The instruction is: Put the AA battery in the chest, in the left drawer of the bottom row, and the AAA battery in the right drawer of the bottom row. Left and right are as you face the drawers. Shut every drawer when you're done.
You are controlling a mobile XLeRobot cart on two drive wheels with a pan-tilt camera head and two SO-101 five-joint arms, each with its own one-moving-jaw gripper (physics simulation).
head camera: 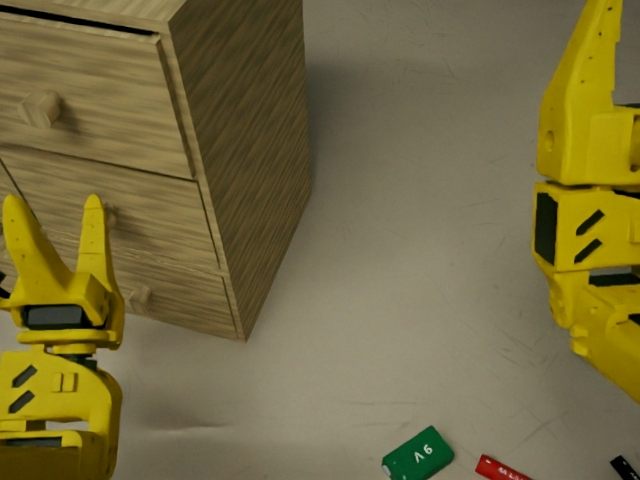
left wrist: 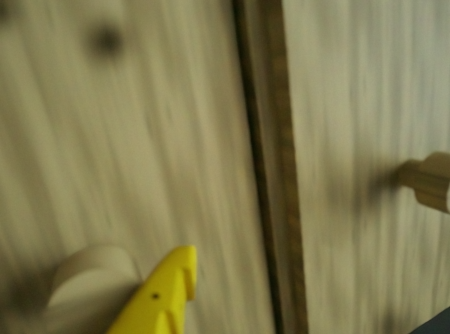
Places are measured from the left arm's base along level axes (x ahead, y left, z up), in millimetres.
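Pixels of known places: left hand at its tool point: (head camera: 92,201) (left wrist: 194,265).
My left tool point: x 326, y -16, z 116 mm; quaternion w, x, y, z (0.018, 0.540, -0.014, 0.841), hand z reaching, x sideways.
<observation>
For each thing: its middle in the pictures, then the offset to it from my left tool point. "*": a spot on its surface instead.
- wooden chest at the middle of its body: (head camera: 82,105) 129 mm ahead, 37 mm left, 19 mm down
- visible right column at the middle of its body: (head camera: 190,217) 90 mm ahead, 34 mm right, 120 mm down
- red battery at a spot on its surface: (head camera: 498,466) * 140 mm back, 268 mm right, 157 mm down
- black battery at a spot on its surface: (head camera: 624,466) * 143 mm back, 358 mm right, 162 mm down
- round knob at a spot on its surface: (left wrist: 90,285) * 2 mm back, 9 mm left, 21 mm down
- green 9 V battery at the middle of its body: (head camera: 416,461) 130 mm back, 210 mm right, 163 mm down
- middle drawer's knob at a spot on its surface: (head camera: 110,215) * 0 mm ahead, 7 mm right, 16 mm down
The wooden chest (head camera: 248,129) stands at the upper left. Its bottom drawer in the visible right column (head camera: 180,304) looks shut; the bottom-left drawer is hidden or out of view. A red battery (head camera: 498,466) and a black battery (head camera: 624,466), both cut off at the bottom edge, lie on the floor. My left gripper (head camera: 54,200) is open and empty, in front of the chest. In the left wrist view, one yellow jaw (left wrist: 170,295) shows just right of a round knob (left wrist: 90,285), the other jaw out of view. My right gripper (head camera: 584,103) is at the upper right, its jaw opening hidden.
A green 9 V battery (head camera: 419,454) lies on the floor left of the red one. The middle drawer's knob (head camera: 110,215) is close beside the left gripper's tip in the picture. Another knob (left wrist: 430,180) is at the right of the left wrist view, beyond a dark seam.
</observation>
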